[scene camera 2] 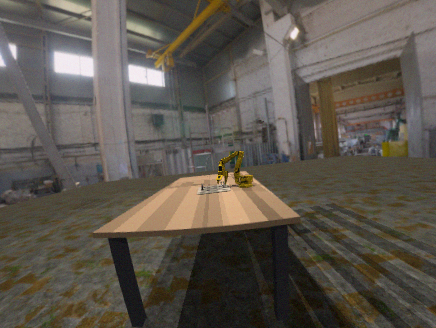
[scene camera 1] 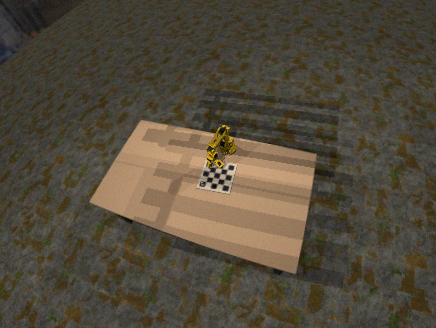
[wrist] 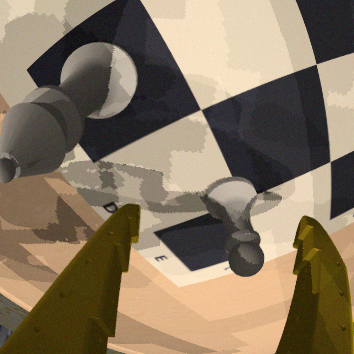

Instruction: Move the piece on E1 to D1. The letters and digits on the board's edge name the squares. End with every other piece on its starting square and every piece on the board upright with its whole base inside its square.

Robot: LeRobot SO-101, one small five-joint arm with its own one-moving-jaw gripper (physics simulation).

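Where they show: hand at its tool point: (scene camera 2: 224, 184) (scene camera 1: 215, 162) (wrist: 138, 218); arm's base at its link origin: (scene camera 2: 242, 186) (scene camera 1: 227, 151).
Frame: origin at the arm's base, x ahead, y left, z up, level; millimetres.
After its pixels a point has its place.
My gripper (scene camera 1: 216, 166) {x 122, y -48, z 19 mm} (scene camera 2: 221, 181) {x 122, y -48, z 19 mm} (wrist: 220, 220) is open and empty, its two jaws standing wide apart with a V-shaped gap. In the wrist view a grey pawn (wrist: 246, 257) {x 150, y -58, z 35 mm} appears upright between the jaws, touching neither. Its base lies over the line between dark corner square E1 and light square D1, close to the corner shared with D2 and E2. A larger grey bishop-like piece (wrist: 42, 130) stands on dark square C1 at the upper left. The board (scene camera 1: 228, 193) {x 304, y 105, z 5 mm} (scene camera 2: 200, 193) {x 283, y 106, z 6 mm} (wrist: 180, 282) {x 109, y -117, z 6 mm} carries letters D and E beside the left jaw.
Another dark piece (scene camera 1: 202, 184) (scene camera 2: 202, 187) stands on a far corner square of the board. The wooden table (scene camera 1: 250, 220) {x 432, y 281, z 0 mm} (scene camera 2: 175, 215) {x 349, y 451, z 0 mm} lies under the board and the yellow arm's base (scene camera 1: 231, 147) {x -27, y 20, z 18 mm} (scene camera 2: 244, 180) {x -13, y 20, z 43 mm}. Striped shadows cross the table.
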